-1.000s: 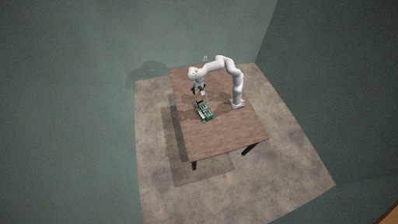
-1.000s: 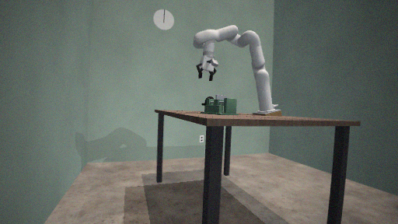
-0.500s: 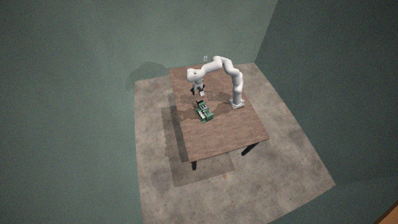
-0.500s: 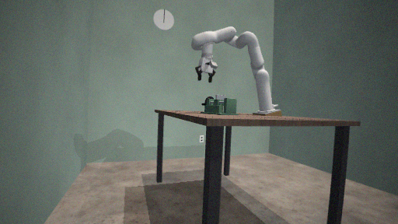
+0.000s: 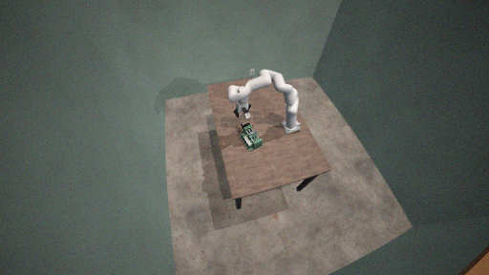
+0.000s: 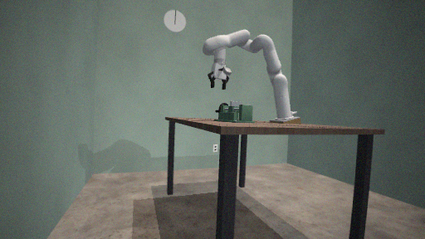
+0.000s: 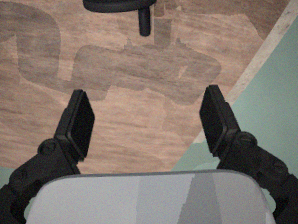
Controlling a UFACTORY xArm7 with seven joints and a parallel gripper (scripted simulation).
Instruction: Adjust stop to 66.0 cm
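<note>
The black handwheel is 16 cm below my hand, 2 cm to the left of it and 2 cm behind it. From my hand the other things lie so: green stop fixture (13 cm to the left, 13 cm below, 8 cm behind).
</note>
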